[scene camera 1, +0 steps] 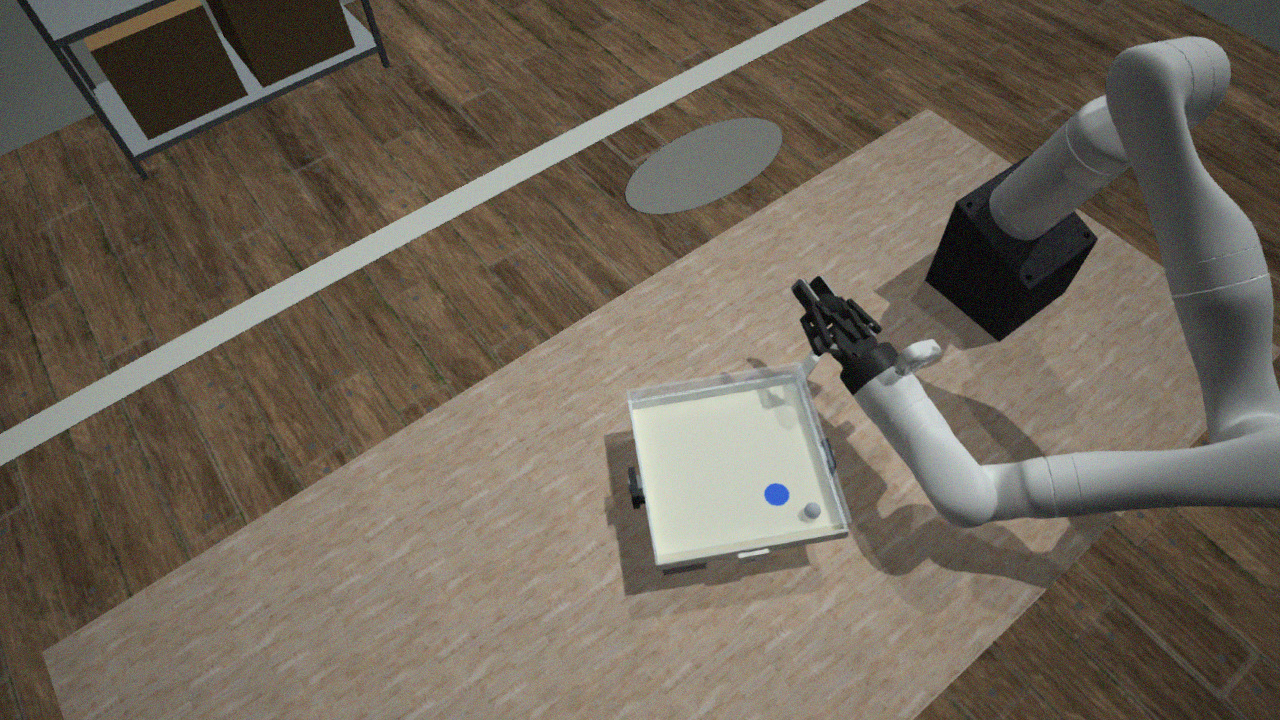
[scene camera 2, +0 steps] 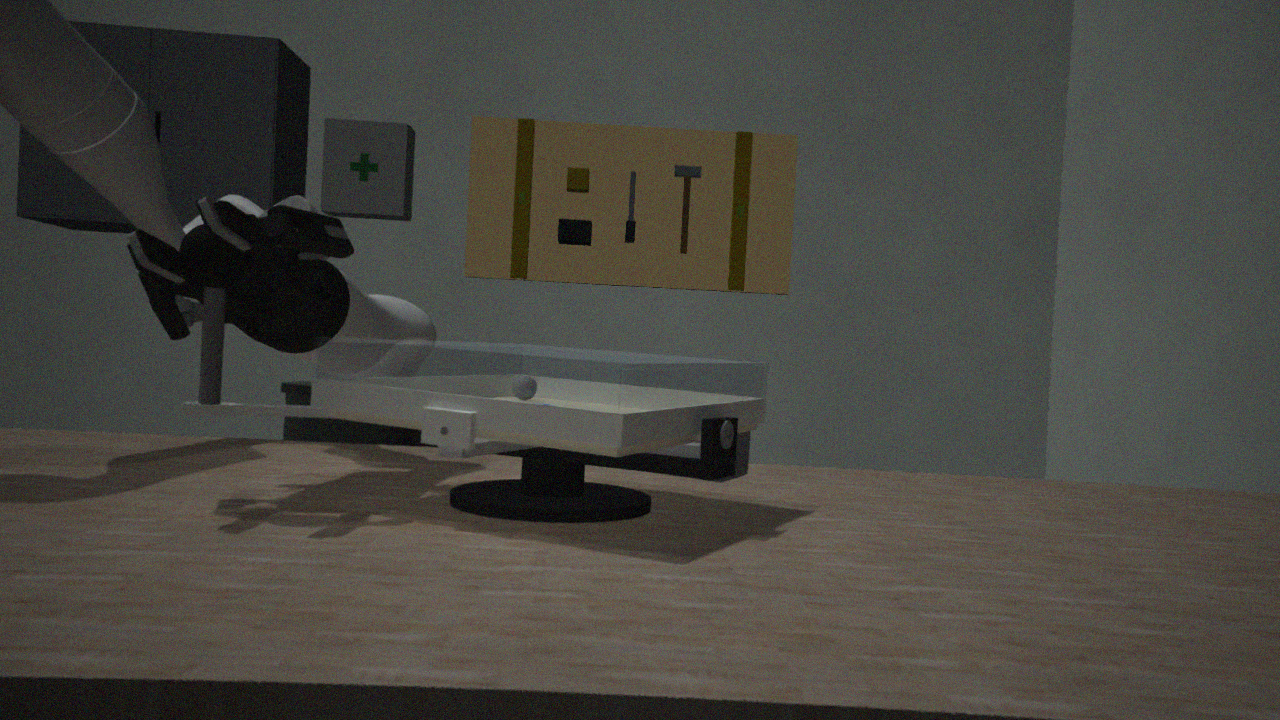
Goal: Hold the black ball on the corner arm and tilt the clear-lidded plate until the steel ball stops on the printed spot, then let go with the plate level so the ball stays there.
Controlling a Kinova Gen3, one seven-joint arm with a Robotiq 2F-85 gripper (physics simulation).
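The clear-lidded plate sits on its pivot, roughly level; any slight tilt is hard to judge. The steel ball lies inside near the plate's lower right corner in scene camera 1, apart from the blue printed spot and to its lower right. The corner arm carries an upright post. My gripper is shut on the black ball at the post's top. The black ball is hard to make out against the dark fingers.
A black round foot bears the plate on the wooden table. Black brackets sit at the plate's sides. My forearm reaches in from the right in scene camera 1, beside the black base block.
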